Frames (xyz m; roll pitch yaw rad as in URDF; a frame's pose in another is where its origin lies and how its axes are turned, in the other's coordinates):
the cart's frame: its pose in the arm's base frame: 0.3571 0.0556 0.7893 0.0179 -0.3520 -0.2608
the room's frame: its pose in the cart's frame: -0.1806 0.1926 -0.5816 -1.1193 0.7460 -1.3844
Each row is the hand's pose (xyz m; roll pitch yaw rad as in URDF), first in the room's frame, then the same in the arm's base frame.
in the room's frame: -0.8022 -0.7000 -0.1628 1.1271 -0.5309 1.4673
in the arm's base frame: -0.2914 0.5478 0.9161 1.7156 0.1681 0.2305
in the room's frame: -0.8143 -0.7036 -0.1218 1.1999 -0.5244 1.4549
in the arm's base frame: -0.2667 0.5420 0.9507 1.7813 0.1795 0.2251
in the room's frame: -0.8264 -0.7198 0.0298 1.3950 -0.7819 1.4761
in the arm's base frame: -0.1719 0.4936 1.0605 1.9807 -0.0450 0.0973
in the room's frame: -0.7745 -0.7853 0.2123 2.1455 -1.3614 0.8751
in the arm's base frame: -0.0776 0.3588 1.1756 2.3049 -0.4655 -0.3855
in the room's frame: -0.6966 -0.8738 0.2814 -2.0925 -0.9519 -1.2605
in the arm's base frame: -0.0753 0.2283 1.2159 2.7878 -0.7430 -1.2471
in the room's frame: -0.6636 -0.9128 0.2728 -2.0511 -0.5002 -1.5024
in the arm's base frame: -0.1024 0.1844 1.2102 3.1365 -0.7755 -1.9199
